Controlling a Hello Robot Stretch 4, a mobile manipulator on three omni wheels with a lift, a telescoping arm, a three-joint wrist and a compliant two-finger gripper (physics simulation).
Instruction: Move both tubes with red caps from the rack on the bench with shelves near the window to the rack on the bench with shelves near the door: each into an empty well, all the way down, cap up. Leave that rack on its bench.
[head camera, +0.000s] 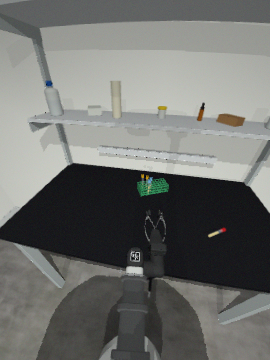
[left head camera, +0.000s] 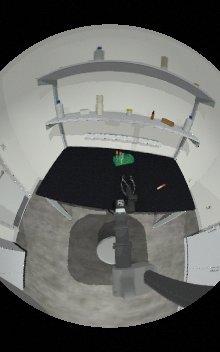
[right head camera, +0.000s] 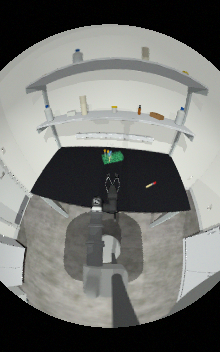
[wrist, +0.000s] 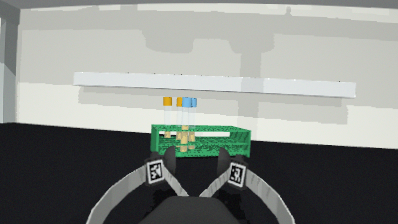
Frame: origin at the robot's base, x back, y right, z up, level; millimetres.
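Where they show: hand, tool point: (head camera: 154, 212) (left head camera: 126, 176) (right head camera: 111, 174) (wrist: 196, 163); robot's base, link origin: (left head camera: 111, 249) (right head camera: 105, 247).
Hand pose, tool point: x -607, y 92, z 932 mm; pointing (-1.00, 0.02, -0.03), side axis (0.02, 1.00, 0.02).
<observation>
Each offset is from my tool point to the centre of the thing. "*": to the spot under its first point. Level surfaces: height alone.
A red-capped tube @(dx +85, dy +325, dz -37 mm) (head camera: 217, 233) (left head camera: 161, 186) (right head camera: 151, 184) lies on its side on the black bench top, right of my gripper, its cap pointing right and slightly away. My gripper (head camera: 154, 214) (left head camera: 127, 177) (right head camera: 112, 176) (wrist: 197, 161) is open and empty, in front of the green rack @(dx -243, dy +6, dz -17 mm) (head camera: 161, 188) (left head camera: 129, 160) (right head camera: 117, 158) (wrist: 243, 144). The rack stands toward the back of the bench. Upright at its left end are two orange-capped tubes and two blue-capped tubes @(* dx -192, dy -22, dz +63 mm) (wrist: 187, 102). No red cap shows in the rack. A second red-capped tube does not show in these views.
The bench top @(dz -46 mm) (head camera: 90, 210) has a shelf @(dz +411 mm) (head camera: 140, 121) above its back. On the shelf stand a blue-capped bottle @(dx -380, dy -616, dz +500 mm) (head camera: 53, 101), a tall beige cylinder @(dx -343, dy -235, dz +500 mm) (head camera: 116, 100), a yellow-lidded jar @(dx -365, dy +23, dz +441 mm) (head camera: 162, 112), an amber bottle @(dx -342, dy +240, dz +457 mm) (head camera: 201, 113) and a brown block @(dx -311, dy +399, dz +431 mm) (head camera: 230, 120). Bench legs stand at the front corners.
</observation>
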